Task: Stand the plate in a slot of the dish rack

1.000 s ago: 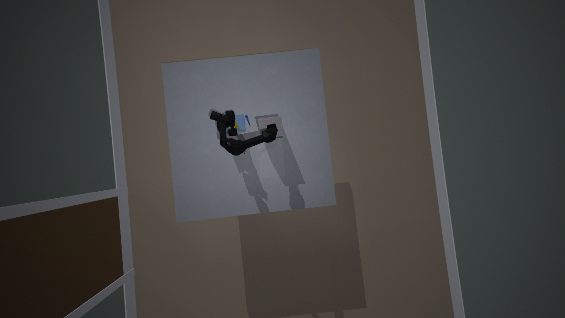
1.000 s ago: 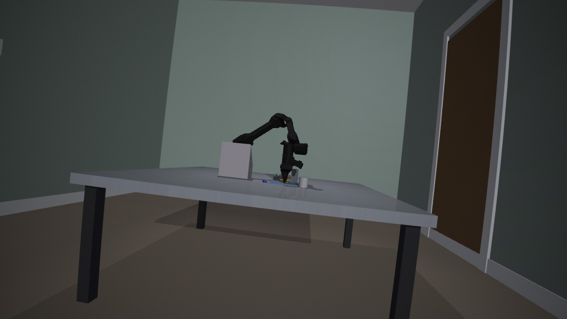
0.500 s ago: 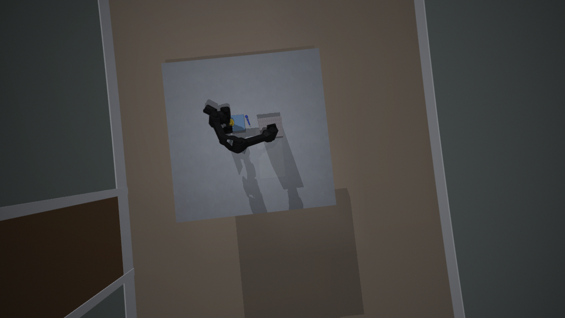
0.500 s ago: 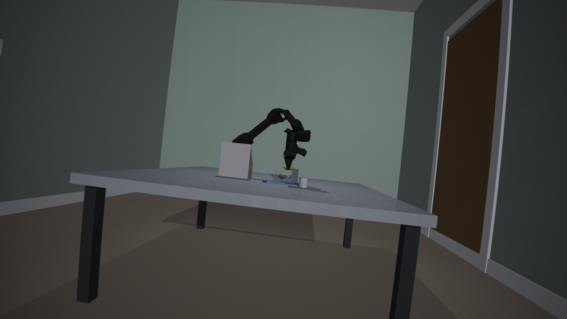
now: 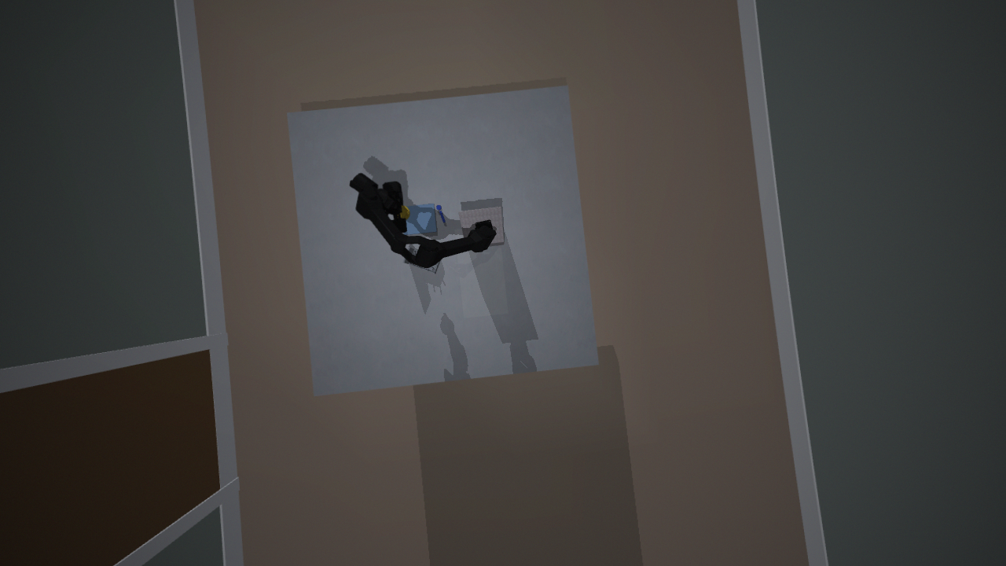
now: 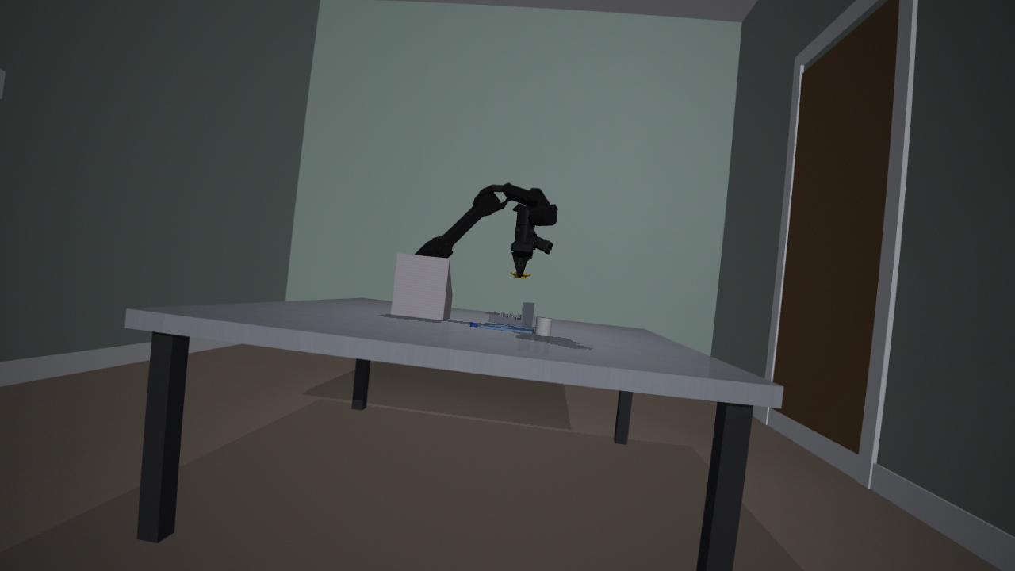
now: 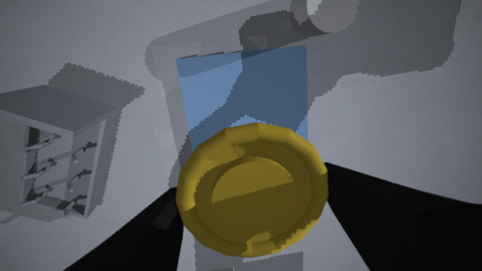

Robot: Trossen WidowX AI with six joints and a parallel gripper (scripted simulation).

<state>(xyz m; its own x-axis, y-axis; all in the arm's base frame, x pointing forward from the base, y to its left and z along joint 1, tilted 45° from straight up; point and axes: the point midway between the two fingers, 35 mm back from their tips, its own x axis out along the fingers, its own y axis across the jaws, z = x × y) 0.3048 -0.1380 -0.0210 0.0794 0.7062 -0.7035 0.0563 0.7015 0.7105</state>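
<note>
Right now my gripper tip is 18 cm to the right of the grey dish rack, 13 cm above it and 1 cm past it. Round my gripper tip: white cup (13 cm below, 10 cm to the right, 8 cm ahead); yellow plate (1 cm above); blue mat (15 cm below, 2 cm behind, 1 cm to the right).
</note>
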